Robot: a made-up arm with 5 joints. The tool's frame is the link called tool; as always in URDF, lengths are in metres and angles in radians. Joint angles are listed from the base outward.
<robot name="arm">
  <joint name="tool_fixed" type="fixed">
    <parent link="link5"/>
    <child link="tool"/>
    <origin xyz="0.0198 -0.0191 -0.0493" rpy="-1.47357 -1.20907 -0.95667"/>
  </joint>
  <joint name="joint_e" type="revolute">
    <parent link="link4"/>
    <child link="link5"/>
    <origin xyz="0.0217 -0.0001 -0.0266" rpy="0 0 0"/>
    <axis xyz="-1 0 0"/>
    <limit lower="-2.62" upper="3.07"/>
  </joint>
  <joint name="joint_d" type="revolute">
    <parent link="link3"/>
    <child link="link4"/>
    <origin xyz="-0.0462 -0.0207 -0.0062" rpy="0 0 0"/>
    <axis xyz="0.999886 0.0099 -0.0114"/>
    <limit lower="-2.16" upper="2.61"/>
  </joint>
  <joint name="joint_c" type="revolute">
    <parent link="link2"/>
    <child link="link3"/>
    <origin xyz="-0.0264 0.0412 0.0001" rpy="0 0 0"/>
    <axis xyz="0 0 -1"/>
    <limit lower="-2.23" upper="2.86"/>
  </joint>
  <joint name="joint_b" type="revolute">
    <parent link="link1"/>
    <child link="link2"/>
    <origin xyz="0.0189 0.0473 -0.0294" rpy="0 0 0"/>
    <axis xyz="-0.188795 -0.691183 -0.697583"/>
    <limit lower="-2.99" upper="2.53"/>
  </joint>
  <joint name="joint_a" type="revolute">
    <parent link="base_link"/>
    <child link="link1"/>
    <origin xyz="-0.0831 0.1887 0.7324" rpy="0 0 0"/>
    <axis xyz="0 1 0"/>
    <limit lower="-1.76" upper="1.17"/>
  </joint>
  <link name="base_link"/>
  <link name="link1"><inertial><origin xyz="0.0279 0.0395 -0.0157"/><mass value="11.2"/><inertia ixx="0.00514" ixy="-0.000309" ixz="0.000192" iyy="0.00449" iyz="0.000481" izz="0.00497"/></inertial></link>
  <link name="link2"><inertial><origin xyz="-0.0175 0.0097 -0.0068"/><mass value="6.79"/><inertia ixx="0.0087" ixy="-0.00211" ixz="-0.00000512" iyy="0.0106" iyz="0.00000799" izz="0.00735"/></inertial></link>
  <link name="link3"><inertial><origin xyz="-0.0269 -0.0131 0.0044"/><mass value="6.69"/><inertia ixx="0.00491" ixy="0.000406" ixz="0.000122" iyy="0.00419" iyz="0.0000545" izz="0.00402"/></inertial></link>
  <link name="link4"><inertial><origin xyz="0.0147 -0.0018 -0.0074"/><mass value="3.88"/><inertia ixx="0.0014" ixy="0.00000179" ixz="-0.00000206" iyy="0.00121" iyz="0" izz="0.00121"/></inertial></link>
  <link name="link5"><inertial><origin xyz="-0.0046 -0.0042 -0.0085"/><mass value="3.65"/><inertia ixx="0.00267" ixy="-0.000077" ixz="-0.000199" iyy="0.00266" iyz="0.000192" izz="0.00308"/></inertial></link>
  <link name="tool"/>
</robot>
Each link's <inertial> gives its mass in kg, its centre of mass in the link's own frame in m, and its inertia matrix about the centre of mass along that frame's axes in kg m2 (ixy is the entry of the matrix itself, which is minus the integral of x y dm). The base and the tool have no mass. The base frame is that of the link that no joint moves.
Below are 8 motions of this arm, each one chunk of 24 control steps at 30 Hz.
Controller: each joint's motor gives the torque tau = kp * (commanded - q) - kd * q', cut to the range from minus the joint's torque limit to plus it. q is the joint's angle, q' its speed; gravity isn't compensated. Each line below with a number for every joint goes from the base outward.
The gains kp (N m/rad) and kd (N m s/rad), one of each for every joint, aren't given. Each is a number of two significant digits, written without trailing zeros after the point. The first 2 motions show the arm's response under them.
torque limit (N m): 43 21 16 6.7 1.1
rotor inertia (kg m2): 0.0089 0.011 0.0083 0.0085 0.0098
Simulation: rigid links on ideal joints. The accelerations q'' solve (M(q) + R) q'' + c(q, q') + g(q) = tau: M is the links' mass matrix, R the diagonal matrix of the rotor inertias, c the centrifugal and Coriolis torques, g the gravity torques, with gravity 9.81 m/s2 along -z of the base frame. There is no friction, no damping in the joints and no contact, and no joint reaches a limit. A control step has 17 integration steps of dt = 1/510 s. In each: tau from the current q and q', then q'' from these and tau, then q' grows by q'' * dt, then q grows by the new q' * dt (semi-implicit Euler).
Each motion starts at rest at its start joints. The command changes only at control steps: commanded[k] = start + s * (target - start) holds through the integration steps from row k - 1 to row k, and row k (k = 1, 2, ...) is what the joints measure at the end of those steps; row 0 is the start. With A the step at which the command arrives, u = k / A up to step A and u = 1 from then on. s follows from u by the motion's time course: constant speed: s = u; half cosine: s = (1 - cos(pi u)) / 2; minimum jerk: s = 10 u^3 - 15 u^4 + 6 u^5; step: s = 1 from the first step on.
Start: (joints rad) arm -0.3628 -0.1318 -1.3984 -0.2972 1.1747
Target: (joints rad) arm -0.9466 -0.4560 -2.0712 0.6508 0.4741
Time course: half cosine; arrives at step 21
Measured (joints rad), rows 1 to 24:
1: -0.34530 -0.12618 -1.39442 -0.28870 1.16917
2: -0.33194 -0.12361 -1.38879 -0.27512 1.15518
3: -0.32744 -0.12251 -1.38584 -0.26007 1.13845
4: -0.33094 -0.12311 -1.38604 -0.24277 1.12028
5: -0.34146 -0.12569 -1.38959 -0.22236 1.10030
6: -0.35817 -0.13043 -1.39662 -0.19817 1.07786
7: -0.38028 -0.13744 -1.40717 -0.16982 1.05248
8: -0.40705 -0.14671 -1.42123 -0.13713 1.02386
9: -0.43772 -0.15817 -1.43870 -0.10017 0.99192
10: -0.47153 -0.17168 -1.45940 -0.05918 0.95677
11: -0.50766 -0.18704 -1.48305 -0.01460 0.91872
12: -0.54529 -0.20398 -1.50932 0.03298 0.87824
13: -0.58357 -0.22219 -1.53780 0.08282 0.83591
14: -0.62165 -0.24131 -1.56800 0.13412 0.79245
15: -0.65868 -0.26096 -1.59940 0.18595 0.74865
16: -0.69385 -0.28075 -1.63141 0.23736 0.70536
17: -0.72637 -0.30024 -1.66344 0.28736 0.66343
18: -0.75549 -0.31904 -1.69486 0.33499 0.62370
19: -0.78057 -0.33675 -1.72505 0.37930 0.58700
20: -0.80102 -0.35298 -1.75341 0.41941 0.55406
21: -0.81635 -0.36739 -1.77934 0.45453 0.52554
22: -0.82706 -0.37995 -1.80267 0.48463 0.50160
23: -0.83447 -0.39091 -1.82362 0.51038 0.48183
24: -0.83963 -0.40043 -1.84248 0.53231 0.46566
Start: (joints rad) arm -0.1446 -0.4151 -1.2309 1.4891 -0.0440
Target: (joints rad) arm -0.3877 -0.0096 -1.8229 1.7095 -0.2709
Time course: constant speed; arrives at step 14
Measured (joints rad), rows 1 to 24:
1: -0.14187 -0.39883 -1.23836 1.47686 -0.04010
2: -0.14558 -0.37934 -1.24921 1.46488 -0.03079
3: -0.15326 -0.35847 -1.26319 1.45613 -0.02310
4: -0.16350 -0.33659 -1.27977 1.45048 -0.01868
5: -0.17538 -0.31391 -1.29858 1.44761 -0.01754
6: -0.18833 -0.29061 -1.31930 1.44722 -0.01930
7: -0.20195 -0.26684 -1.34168 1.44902 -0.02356
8: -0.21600 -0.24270 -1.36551 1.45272 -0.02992
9: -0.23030 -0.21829 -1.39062 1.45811 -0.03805
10: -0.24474 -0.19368 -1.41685 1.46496 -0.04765
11: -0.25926 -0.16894 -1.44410 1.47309 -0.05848
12: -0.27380 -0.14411 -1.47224 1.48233 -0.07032
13: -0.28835 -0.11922 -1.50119 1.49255 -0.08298
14: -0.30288 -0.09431 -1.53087 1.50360 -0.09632
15: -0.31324 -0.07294 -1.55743 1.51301 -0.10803
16: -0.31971 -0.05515 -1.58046 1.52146 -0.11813
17: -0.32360 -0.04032 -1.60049 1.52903 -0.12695
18: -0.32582 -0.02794 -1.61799 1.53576 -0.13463
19: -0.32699 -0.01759 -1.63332 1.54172 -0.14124
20: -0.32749 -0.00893 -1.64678 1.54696 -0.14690
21: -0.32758 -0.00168 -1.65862 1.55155 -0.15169
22: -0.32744 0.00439 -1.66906 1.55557 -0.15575
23: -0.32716 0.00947 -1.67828 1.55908 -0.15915
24: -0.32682 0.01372 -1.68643 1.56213 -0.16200
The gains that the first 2 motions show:
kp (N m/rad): 97 41 18 11 2.9
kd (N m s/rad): 9.4 9.1 5.2 2.7 0.62
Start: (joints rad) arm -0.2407 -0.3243 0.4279 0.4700 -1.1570
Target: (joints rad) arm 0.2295 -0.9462 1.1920 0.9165 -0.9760
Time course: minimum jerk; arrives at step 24
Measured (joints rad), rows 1 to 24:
1: -0.24175 -0.30611 0.42466 0.46127 -1.14973
2: -0.24605 -0.28420 0.42475 0.45301 -1.13556
3: -0.24798 -0.26555 0.42616 0.44646 -1.12151
4: -0.24654 -0.25126 0.42907 0.44189 -1.10892
5: -0.24147 -0.24155 0.43406 0.43959 -1.09765
6: -0.23260 -0.23655 0.44170 0.43982 -1.08727
7: -0.21984 -0.23633 0.45248 0.44278 -1.07736
8: -0.20325 -0.24091 0.46681 0.44864 -1.06757
9: -0.18299 -0.25019 0.48493 0.45744 -1.05766
10: -0.15941 -0.26401 0.50694 0.46916 -1.04746
11: -0.13297 -0.28206 0.53277 0.48369 -1.03690
12: -0.10425 -0.30395 0.56222 0.50080 -1.02598
13: -0.07394 -0.32916 0.59494 0.52021 -1.01479
14: -0.04278 -0.35712 0.63043 0.54154 -1.00345
15: -0.01154 -0.38715 0.66812 0.56438 -0.99214
16: 0.01899 -0.41853 0.70732 0.58823 -0.98106
17: 0.04806 -0.45052 0.74730 0.61258 -0.97041
18: 0.07495 -0.48234 0.78729 0.63691 -0.96040
19: 0.09907 -0.51325 0.82654 0.66069 -0.95120
20: 0.11994 -0.54255 0.86432 0.68344 -0.94296
21: 0.13724 -0.56965 0.90004 0.70471 -0.93577
22: 0.15090 -0.59409 0.93321 0.72420 -0.92967
23: 0.16108 -0.61561 0.96358 0.74171 -0.92464
24: 0.16827 -0.63421 0.99111 0.75721 -0.92058

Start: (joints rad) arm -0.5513 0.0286 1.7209 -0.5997 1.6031
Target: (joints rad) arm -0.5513 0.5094 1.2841 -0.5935 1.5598
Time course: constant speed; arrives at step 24
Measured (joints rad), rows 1 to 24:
1: -0.53866 0.03828 1.70607 -0.59491 1.59511
2: -0.52798 0.04735 1.68901 -0.59100 1.58174
3: -0.52043 0.05791 1.67173 -0.58761 1.56880
4: -0.51525 0.07011 1.65455 -0.58454 1.55717
5: -0.51163 0.08363 1.63743 -0.58179 1.54680
6: -0.50901 0.09813 1.62027 -0.57936 1.53756
7: -0.50699 0.11337 1.60303 -0.57727 1.52928
8: -0.50533 0.12916 1.58568 -0.57549 1.52186
9: -0.50387 0.14536 1.56818 -0.57401 1.51517
10: -0.50252 0.16189 1.55056 -0.57281 1.50911
11: -0.50122 0.17866 1.53281 -0.57186 1.50361
12: -0.49995 0.19563 1.51495 -0.57112 1.49858
13: -0.49868 0.21277 1.49700 -0.57058 1.49396
14: -0.49740 0.23003 1.47896 -0.57020 1.48970
15: -0.49611 0.24739 1.46086 -0.56997 1.48575
16: -0.49479 0.26484 1.44270 -0.56987 1.48206
17: -0.49346 0.28235 1.42450 -0.56988 1.47861
18: -0.49211 0.29992 1.40627 -0.56999 1.47536
19: -0.49075 0.31754 1.38802 -0.57017 1.47228
20: -0.48937 0.33519 1.36977 -0.57043 1.46936
21: -0.48797 0.35287 1.35151 -0.57074 1.46657
22: -0.48655 0.37058 1.33326 -0.57111 1.46391
23: -0.48512 0.38831 1.31503 -0.57152 1.46134
24: -0.48368 0.40605 1.29682 -0.57196 1.45887

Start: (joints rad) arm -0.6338 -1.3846 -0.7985 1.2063 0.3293
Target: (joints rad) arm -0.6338 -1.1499 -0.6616 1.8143 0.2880
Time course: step
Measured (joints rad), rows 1 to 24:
1: -0.62194 -1.33825 -0.79531 1.26336 0.33827
2: -0.61376 -1.29290 -0.78815 1.31740 0.34284
3: -0.60863 -1.25373 -0.78117 1.36441 0.34632
4: -0.60553 -1.21992 -0.77444 1.40526 0.34956
5: -0.60379 -1.19073 -0.76798 1.44077 0.35266
6: -0.60291 -1.16552 -0.76180 1.47166 0.35558
7: -0.60259 -1.14376 -0.75593 1.49853 0.35831
8: -0.60261 -1.12498 -0.75035 1.52191 0.36080
9: -0.60284 -1.10877 -0.74509 1.54226 0.36307
10: -0.60318 -1.09479 -0.74014 1.55998 0.36511
11: -0.60357 -1.08271 -0.73551 1.57541 0.36693
12: -0.60397 -1.07229 -0.73118 1.58886 0.36856
13: -0.60437 -1.06330 -0.72715 1.60057 0.37001
14: -0.60475 -1.05553 -0.72341 1.61077 0.37129
15: -0.60511 -1.04883 -0.71994 1.61965 0.37243
16: -0.60544 -1.04304 -0.71674 1.62739 0.37343
17: -0.60573 -1.03804 -0.71379 1.63414 0.37432
18: -0.60600 -1.03372 -0.71108 1.64002 0.37510
19: -0.60625 -1.02999 -0.70859 1.64514 0.37579
20: -0.60647 -1.02676 -0.70630 1.64961 0.37640
21: -0.60666 -1.02397 -0.70421 1.65349 0.37693
22: -0.60684 -1.02155 -0.70230 1.65688 0.37740
23: -0.60700 -1.01946 -0.70056 1.65984 0.37782
24: -0.60714 -1.01766 -0.69897 1.66241 0.37818

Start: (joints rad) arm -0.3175 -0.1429 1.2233 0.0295 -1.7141
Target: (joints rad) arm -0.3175 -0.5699 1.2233 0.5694 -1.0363
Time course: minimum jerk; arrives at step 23
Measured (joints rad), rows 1 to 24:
1: -0.31359 -0.12803 1.21703 0.02297 -1.70508
2: -0.31265 -0.11178 1.21355 0.01778 -1.68929
3: -0.31215 -0.09804 1.21075 0.01433 -1.67369
4: -0.31160 -0.08761 1.20821 0.01281 -1.65854
5: -0.31101 -0.08071 1.20589 0.01365 -1.64292
6: -0.31048 -0.07746 1.20377 0.01728 -1.62579
7: -0.31006 -0.07790 1.20188 0.02407 -1.60627
8: -0.30980 -0.08201 1.20022 0.03422 -1.58370
9: -0.30974 -0.08970 1.19878 0.04784 -1.55764
10: -0.30987 -0.10078 1.19758 0.06485 -1.52794
11: -0.31020 -0.11496 1.19659 0.08507 -1.49466
12: -0.31071 -0.13185 1.19581 0.10814 -1.45813
13: -0.31139 -0.15098 1.19523 0.13360 -1.41886
14: -0.31221 -0.17181 1.19484 0.16088 -1.37755
15: -0.31315 -0.19375 1.19462 0.18935 -1.33504
16: -0.31418 -0.21618 1.19455 0.21831 -1.29225
17: -0.31526 -0.23847 1.19462 0.24706 -1.25015
18: -0.31637 -0.26003 1.19482 0.27493 -1.20967
19: -0.31748 -0.28032 1.19512 0.30128 -1.17170
20: -0.31856 -0.29889 1.19551 0.32561 -1.13696
21: -0.31960 -0.31542 1.19599 0.34755 -1.10600
22: -0.32058 -0.32975 1.19655 0.36690 -1.07909
23: -0.32151 -0.34192 1.19719 0.38372 -1.05620
24: -0.32238 -0.35216 1.19791 0.39832 -1.03694

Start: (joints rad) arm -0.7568 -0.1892 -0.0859 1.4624 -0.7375
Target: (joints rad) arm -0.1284 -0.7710 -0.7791 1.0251 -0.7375
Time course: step
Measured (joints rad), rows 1 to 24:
1: -0.59868 -0.20358 -0.14633 1.38173 -0.72283
2: -0.44776 -0.26984 -0.20741 1.31819 -0.70016
3: -0.34359 -0.32772 -0.26615 1.26620 -0.68805
4: -0.27478 -0.37431 -0.32108 1.22068 -0.68027
5: -0.22933 -0.41223 -0.37198 1.18031 -0.67365
6: -0.19906 -0.44369 -0.41883 1.14455 -0.66742
7: -0.17866 -0.47019 -0.46172 1.11296 -0.66154
8: -0.16475 -0.49277 -0.50082 1.08514 -0.65611
9: -0.15509 -0.51218 -0.53636 1.06071 -0.65122
10: -0.14827 -0.52897 -0.56856 1.03930 -0.64688
11: -0.14333 -0.54356 -0.59768 1.02057 -0.64309
12: -0.13968 -0.55629 -0.62398 1.00421 -0.63983
13: -0.13690 -0.56743 -0.64770 0.98993 -0.63704
14: -0.13473 -0.57720 -0.66907 0.97747 -0.63467
15: -0.13299 -0.58578 -0.68830 0.96662 -0.63267
16: -0.13156 -0.59333 -0.70561 0.95716 -0.63100
17: -0.13037 -0.59999 -0.72116 0.94892 -0.62960
18: -0.12935 -0.60586 -0.73514 0.94174 -0.62843
19: -0.12847 -0.61104 -0.74769 0.93549 -0.62746
20: -0.12771 -0.61562 -0.75897 0.93005 -0.62665
21: -0.12703 -0.61967 -0.76909 0.92531 -0.62598
22: -0.12644 -0.62325 -0.77817 0.92119 -0.62542
23: -0.12591 -0.62642 -0.78632 0.91759 -0.62496
24: -0.12544 -0.62923 -0.79363 0.91446 -0.62458

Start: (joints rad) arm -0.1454 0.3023 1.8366 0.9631 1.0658
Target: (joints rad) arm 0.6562 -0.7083 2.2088 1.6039 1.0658
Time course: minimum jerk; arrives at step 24
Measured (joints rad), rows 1 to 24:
1: -0.12958 0.31240 1.82923 0.95310 1.06121
2: -0.11493 0.31888 1.82144 0.94215 1.05735
3: -0.10249 0.32338 1.81517 0.93361 1.05446
4: -0.09001 0.32549 1.81100 0.92809 1.05156
5: -0.07530 0.32428 1.80915 0.92601 1.04840
6: -0.05672 0.31882 1.80982 0.92768 1.04502
7: -0.03320 0.30841 1.81320 0.93336 1.04157
8: -0.00422 0.29256 1.81947 0.94324 1.03812
9: 0.03024 0.27107 1.82875 0.95738 1.03475
10: 0.06984 0.24396 1.84112 0.97576 1.03148
11: 0.11390 0.21149 1.85658 0.99820 1.02835
12: 0.16147 0.17411 1.87504 1.02441 1.02535
13: 0.21143 0.13247 1.89631 1.05398 1.02250
14: 0.26257 0.08735 1.92011 1.08638 1.01978
15: 0.31359 0.03966 1.94606 1.12097 1.01721
16: 0.36321 -0.00960 1.97369 1.15705 1.01478
17: 0.41021 -0.05935 2.00246 1.19383 1.01248
18: 0.45345 -0.10852 2.03178 1.23053 1.01030
19: 0.49199 -0.15603 2.06108 1.26636 1.00822
20: 0.52507 -0.20090 2.08977 1.30057 1.00624
21: 0.55227 -0.24226 2.11736 1.33253 1.00432
22: 0.57349 -0.27949 2.14343 1.36177 1.00244
23: 0.58907 -0.31222 2.16773 1.38799 1.00057
24: 0.59989 -0.34052 2.19016 1.41121 0.99866

